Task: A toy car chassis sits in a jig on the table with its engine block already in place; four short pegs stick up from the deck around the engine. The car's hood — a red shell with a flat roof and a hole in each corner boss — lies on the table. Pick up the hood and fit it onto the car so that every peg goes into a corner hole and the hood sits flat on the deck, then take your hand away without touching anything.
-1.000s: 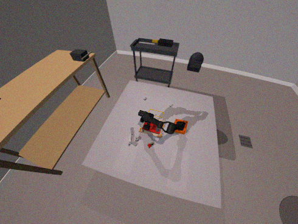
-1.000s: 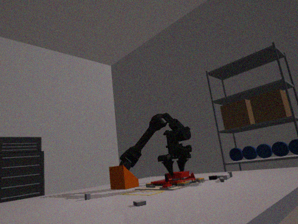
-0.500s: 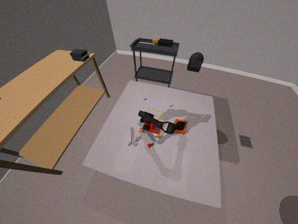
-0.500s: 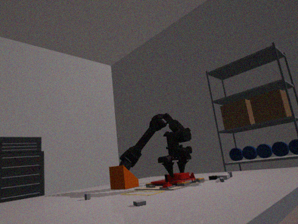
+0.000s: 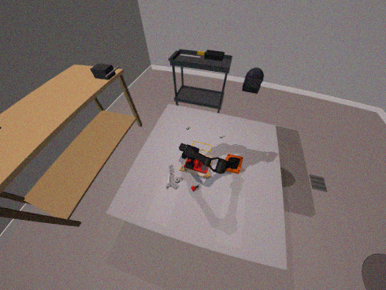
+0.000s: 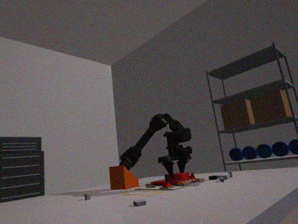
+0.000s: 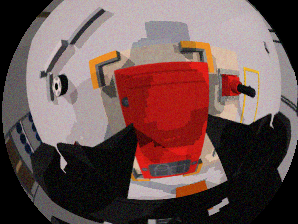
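Now: gripper tip right at the red hood.
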